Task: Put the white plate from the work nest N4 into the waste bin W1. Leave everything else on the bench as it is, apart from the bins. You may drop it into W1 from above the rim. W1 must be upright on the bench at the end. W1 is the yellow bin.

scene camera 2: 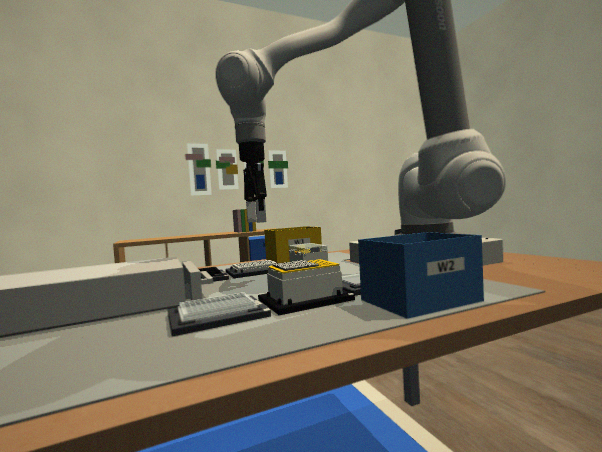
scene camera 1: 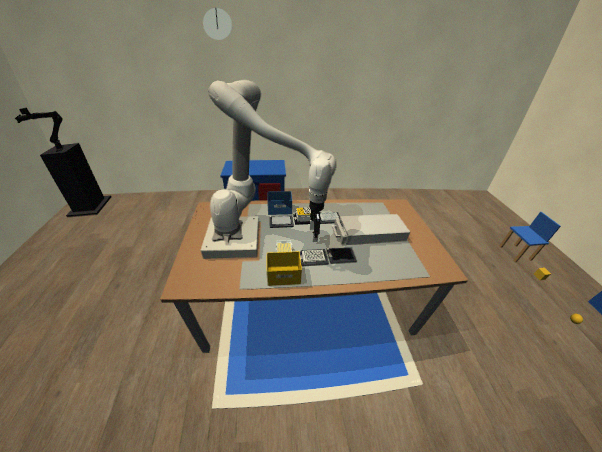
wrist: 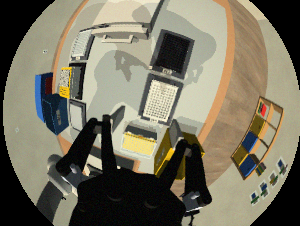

Labels:
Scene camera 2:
my gripper: 256, 222
white plate: 208, 308
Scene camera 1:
long grey device: 364, 229
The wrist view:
my gripper: 147, 118

